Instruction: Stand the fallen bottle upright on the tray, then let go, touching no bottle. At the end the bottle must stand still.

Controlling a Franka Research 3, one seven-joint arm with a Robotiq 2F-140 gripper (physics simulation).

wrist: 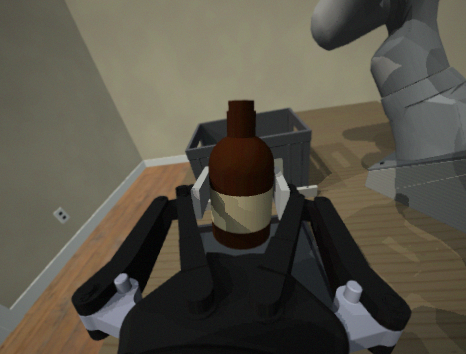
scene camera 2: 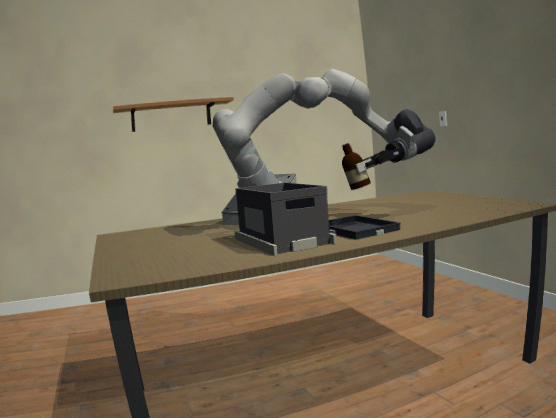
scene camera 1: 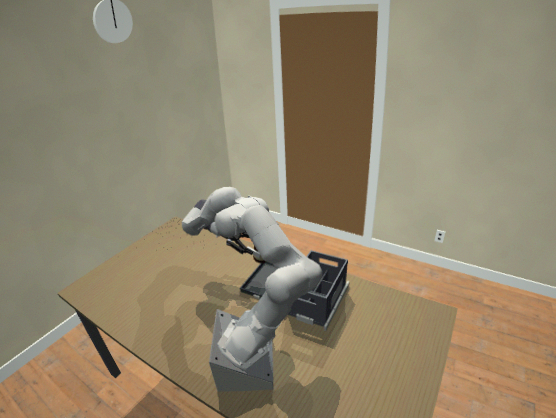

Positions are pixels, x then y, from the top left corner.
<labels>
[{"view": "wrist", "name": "my gripper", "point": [241,177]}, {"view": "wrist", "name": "brown bottle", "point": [241,165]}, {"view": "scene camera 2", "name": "brown bottle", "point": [356,180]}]
</labels>
